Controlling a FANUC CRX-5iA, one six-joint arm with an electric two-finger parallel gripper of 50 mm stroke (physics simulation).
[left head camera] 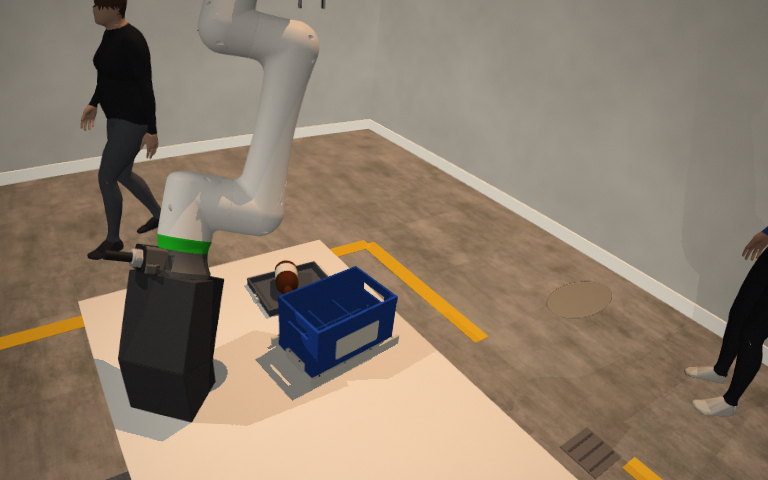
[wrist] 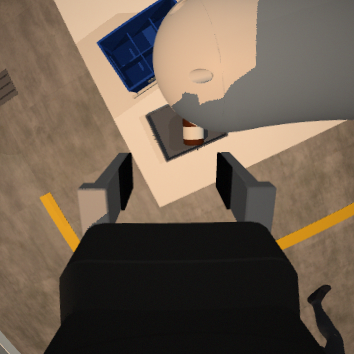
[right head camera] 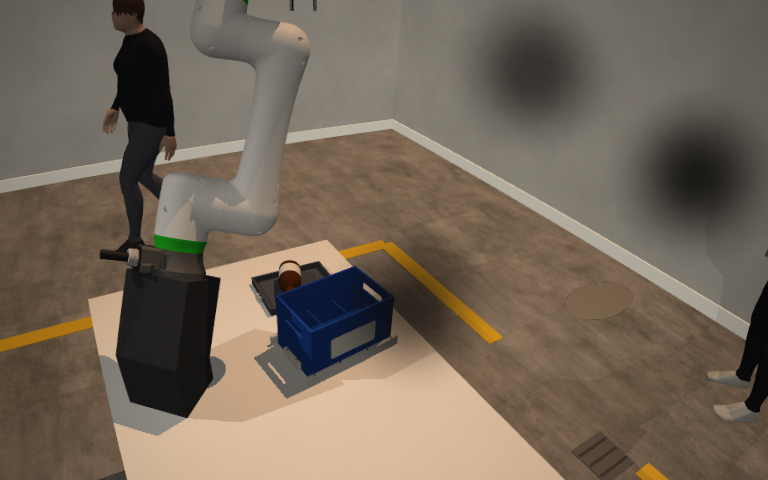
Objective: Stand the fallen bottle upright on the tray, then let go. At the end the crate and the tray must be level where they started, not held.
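Where they show: gripper, between the fingertips: (left head camera: 311, 8) (wrist: 174, 169) (right head camera: 303, 10); arm's base, origin of its link: (left head camera: 179, 274) (right head camera: 175, 273).
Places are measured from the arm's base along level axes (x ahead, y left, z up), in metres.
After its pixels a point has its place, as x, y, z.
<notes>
A brown bottle with a white label (left head camera: 286, 277) @[0.371, 0.167, -0.228] (right head camera: 289, 275) @[0.375, 0.172, -0.226] (wrist: 193, 132) @[0.395, 0.218, -0.225] lies on its side on the dark tray (left head camera: 262, 300) @[0.280, 0.152, -0.278] (right head camera: 266, 300) @[0.283, 0.145, -0.278] (wrist: 161, 139) @[0.515, 0.198, -0.298]. In both head views its neck end points towards the crate; in the wrist view the arm hides that end. The blue crate (left head camera: 356, 333) @[0.399, -0.199, -0.193] (right head camera: 351, 331) @[0.397, -0.200, -0.186] (wrist: 131, 52) @[0.470, -0.138, -0.295] stands level beside the tray and hides part of it in the head views. My gripper (wrist: 174, 169) @[0.412, 0.135, 0.586] is open and empty, high above the table. Its fingertips (left head camera: 311, 4) @[0.412, 0.135, 0.586] (right head camera: 303, 5) @[0.412, 0.135, 0.586] show at the top edge of both head views.
The white table (left head camera: 396, 435) @[0.354, -0.466, -0.304] (right head camera: 368, 435) @[0.313, -0.443, -0.304] bears the arm's black pedestal (left head camera: 164, 345) @[-0.084, -0.130, -0.090] (right head camera: 164, 345) @[-0.074, -0.143, -0.093], left of the crate. A person in black (left head camera: 121, 73) (right head camera: 144, 79) is behind the arm. Another person's legs (left head camera: 744, 328) (right head camera: 761, 350) show at the right edge.
</notes>
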